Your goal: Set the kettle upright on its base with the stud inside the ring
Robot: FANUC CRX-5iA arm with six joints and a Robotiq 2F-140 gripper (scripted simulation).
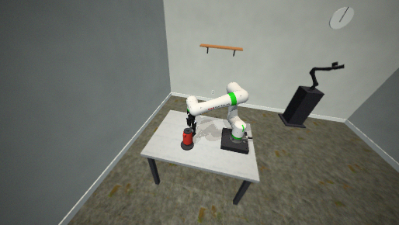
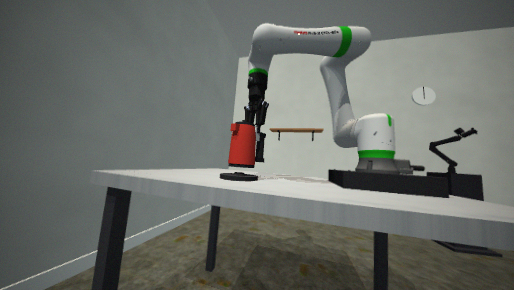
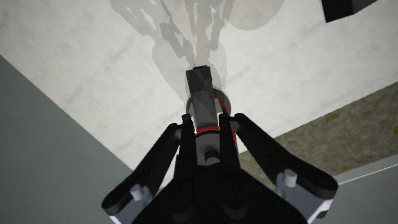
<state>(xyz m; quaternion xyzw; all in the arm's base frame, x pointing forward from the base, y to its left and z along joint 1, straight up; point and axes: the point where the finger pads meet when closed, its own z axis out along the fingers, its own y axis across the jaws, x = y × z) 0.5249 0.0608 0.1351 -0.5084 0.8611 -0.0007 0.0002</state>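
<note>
My gripper is now 5 cm above the red kettle, 2 cm to the right of it and 1 cm short of it. The rest, counted from my hand: round black base: 18 cm below, 6 cm to the left, 3 cm ahead.
</note>
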